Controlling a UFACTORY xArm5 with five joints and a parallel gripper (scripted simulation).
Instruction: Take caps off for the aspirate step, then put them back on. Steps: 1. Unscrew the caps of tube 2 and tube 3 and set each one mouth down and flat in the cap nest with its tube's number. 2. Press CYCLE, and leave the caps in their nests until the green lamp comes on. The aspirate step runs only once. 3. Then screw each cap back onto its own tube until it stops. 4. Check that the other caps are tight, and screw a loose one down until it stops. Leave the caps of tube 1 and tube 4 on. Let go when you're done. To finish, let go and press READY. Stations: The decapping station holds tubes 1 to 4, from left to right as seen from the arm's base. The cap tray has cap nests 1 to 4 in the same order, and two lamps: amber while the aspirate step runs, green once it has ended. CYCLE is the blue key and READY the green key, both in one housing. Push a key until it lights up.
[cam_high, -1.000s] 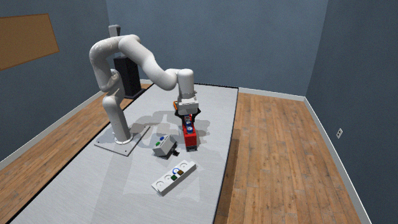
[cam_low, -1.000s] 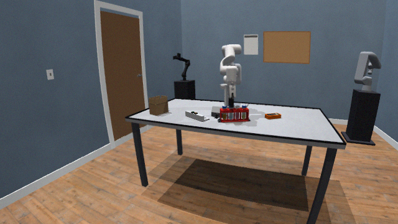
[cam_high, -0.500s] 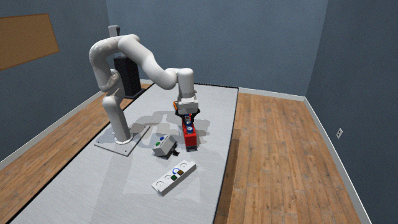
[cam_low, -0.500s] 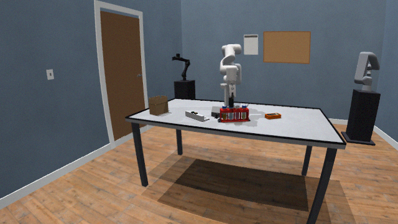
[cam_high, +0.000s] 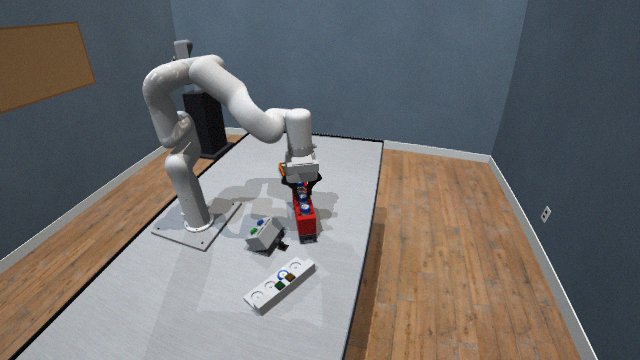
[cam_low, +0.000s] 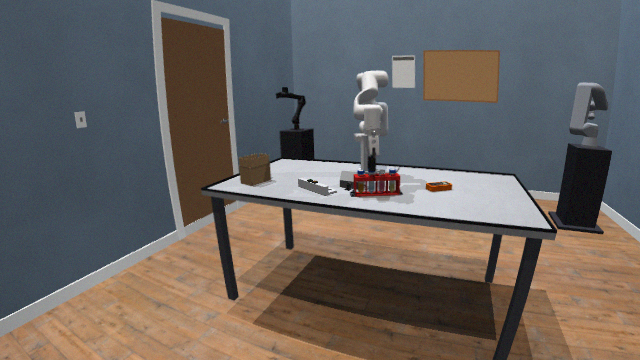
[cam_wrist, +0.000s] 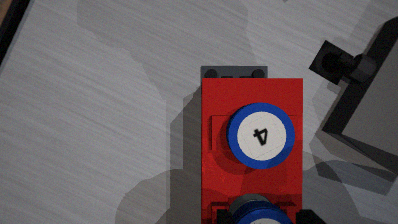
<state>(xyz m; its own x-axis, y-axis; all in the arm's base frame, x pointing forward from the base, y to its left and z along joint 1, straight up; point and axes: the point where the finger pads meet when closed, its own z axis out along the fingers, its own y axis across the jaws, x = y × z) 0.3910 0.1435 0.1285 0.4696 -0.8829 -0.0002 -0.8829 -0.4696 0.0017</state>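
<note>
The blue-rimmed cap is 30 mm ahead of my hand, 260 mm to the right of it and 130 mm below it. Round my hand: grey key housing: 100 mm behind, 130 mm to the right, 90 mm below; blue key: 120 mm behind, 110 mm to the right, 80 mm below; green key: 120 mm behind, 160 mm to the right, 80 mm below.
</note>
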